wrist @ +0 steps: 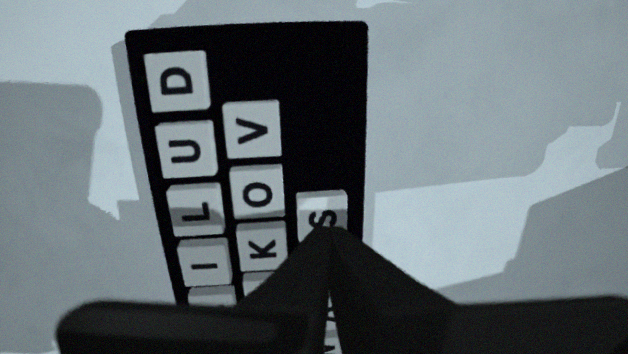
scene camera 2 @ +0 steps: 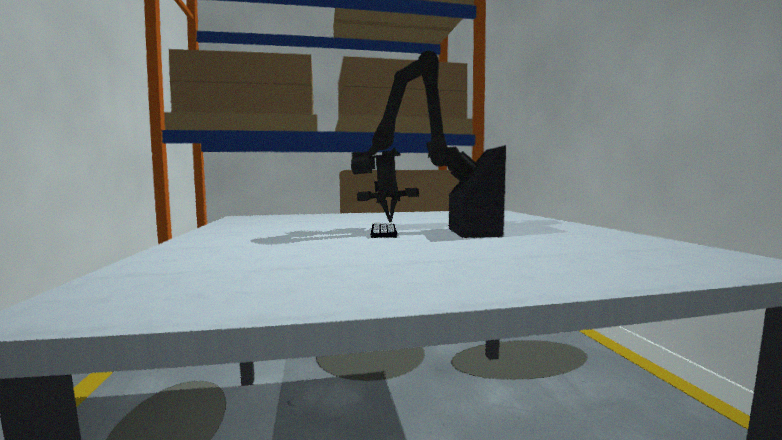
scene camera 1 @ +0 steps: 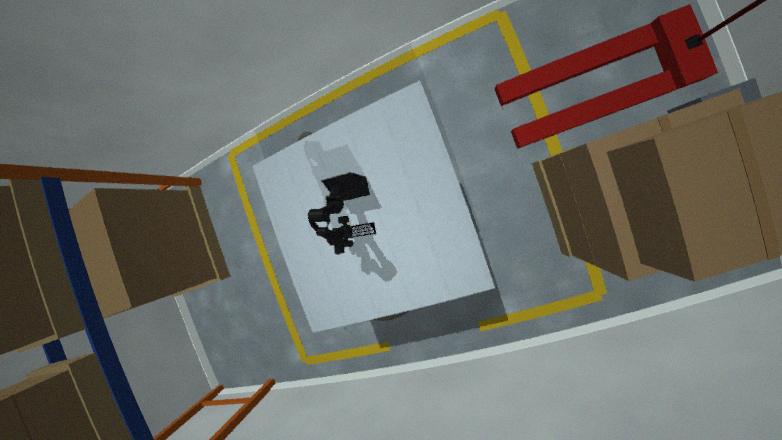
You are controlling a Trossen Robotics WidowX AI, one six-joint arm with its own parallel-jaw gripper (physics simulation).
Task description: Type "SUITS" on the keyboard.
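Frame: origin at the arm's base, x ahead, y left, z up, level; millimetres.
Seen in the pictures: gripper, fingertip midpoint: point(wrist: 327, 239) point(scene camera 2: 390, 222) point(scene camera 1: 351, 228); arm's base at its link origin: point(scene camera 2: 470, 172) point(scene camera 1: 336, 189).
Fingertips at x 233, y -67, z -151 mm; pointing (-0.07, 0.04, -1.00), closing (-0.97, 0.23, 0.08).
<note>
Offsets run from my fingertips to a thing's top centre. Level surfaces: height alone.
The black keyboard @(dx +28, dy +38, dz -6 mm) point(scene camera 1: 363, 229) point(scene camera 2: 383, 230) point(wrist: 325, 100) with white keys lies on the pale table @(dz -24 mm) point(scene camera 1: 426, 164) point(scene camera 2: 328, 273). In the wrist view, the S key @(dx +0, dy -4, dz -6 mm) point(wrist: 306, 202) is the last of the right column. The U key @(dx +36, dy -36, dz -6 mm) point(wrist: 186, 149) and the I key @(dx +43, dy +4, dz -6 mm) point(wrist: 204, 261) are in the left column. The T key does not show there. My gripper point(scene camera 2: 390, 220) point(wrist: 327, 239) is shut and empty and points down. Its tips overlap the lower part of the S in the wrist view. Scene camera 2 shows them slightly above the keyboard. The fingers hide several keys nearer the bottom.
The black arm base point(scene camera 1: 349, 187) point(scene camera 2: 481, 197) stands on the table beside the keyboard. Other visible keys are D, L, V, O and K. A shelf rack point(scene camera 2: 155, 109) with boxes stands behind the table. A red pallet jack point(scene camera 1: 590, 60) and cardboard boxes point(scene camera 1: 705, 191) are off the table.
</note>
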